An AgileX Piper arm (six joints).
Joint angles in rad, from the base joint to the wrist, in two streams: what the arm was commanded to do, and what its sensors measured. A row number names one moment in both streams.
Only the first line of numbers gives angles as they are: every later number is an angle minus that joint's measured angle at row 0.
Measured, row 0:
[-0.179, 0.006, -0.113, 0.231, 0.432, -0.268]
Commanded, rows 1 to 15:
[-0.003, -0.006, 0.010, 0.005, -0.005, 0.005]
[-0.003, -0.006, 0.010, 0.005, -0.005, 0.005]
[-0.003, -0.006, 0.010, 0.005, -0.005, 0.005]
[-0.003, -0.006, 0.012, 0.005, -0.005, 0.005]
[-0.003, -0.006, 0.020, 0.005, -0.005, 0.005]
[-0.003, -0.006, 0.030, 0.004, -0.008, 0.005]
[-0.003, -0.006, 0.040, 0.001, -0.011, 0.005]
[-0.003, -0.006, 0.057, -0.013, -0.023, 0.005]
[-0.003, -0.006, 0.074, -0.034, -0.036, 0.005]
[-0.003, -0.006, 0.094, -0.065, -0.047, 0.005]
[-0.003, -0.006, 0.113, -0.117, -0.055, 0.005]
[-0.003, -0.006, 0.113, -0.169, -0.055, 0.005]
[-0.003, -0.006, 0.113, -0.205, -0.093, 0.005]
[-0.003, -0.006, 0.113, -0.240, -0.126, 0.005]
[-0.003, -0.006, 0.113, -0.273, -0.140, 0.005]
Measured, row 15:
[0.000, 0.000, 0.104, -0.138, -0.042, 0.003]
